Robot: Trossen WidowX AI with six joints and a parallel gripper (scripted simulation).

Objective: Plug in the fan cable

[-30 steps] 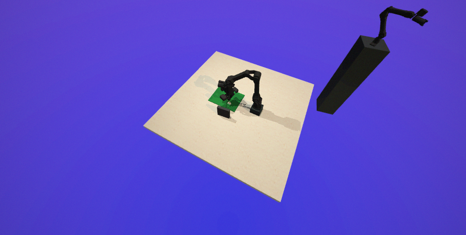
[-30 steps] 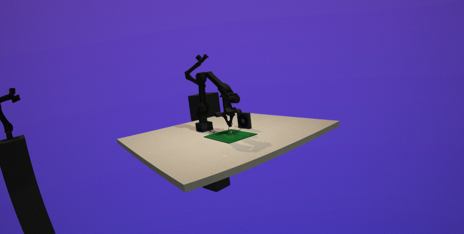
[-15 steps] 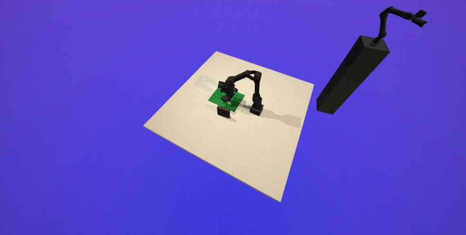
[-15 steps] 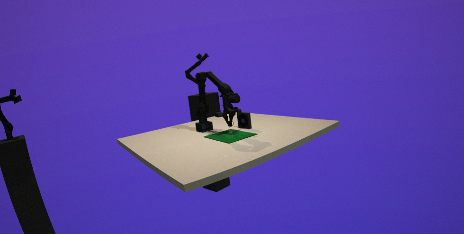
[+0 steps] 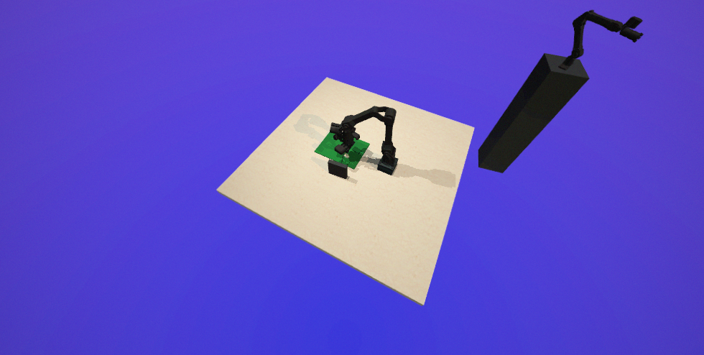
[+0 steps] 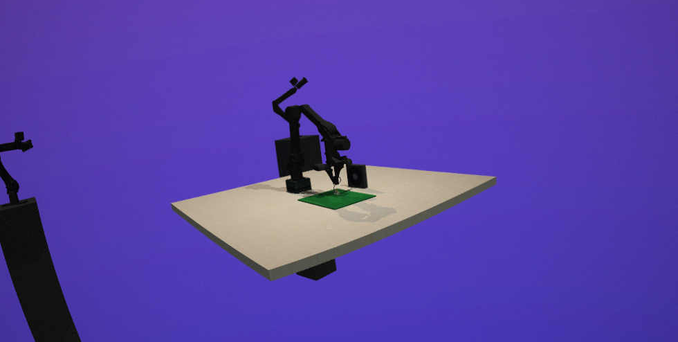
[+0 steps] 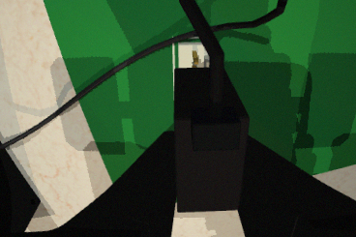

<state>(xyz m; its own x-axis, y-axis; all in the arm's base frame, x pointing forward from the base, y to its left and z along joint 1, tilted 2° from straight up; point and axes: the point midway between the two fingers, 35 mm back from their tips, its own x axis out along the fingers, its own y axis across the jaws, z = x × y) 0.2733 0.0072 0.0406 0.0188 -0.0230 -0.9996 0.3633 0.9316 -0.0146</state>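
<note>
Right now my gripper tip is 10 mm short of the header and 60 mm above it. From my gripper tip the other things lie so: black fan plug: 10 mm ahead, 10 mm above; green board: 60 mm ahead, 70 mm to the right, 80 mm below; black fan: 10 mm ahead, 140 mm to the left.
</note>
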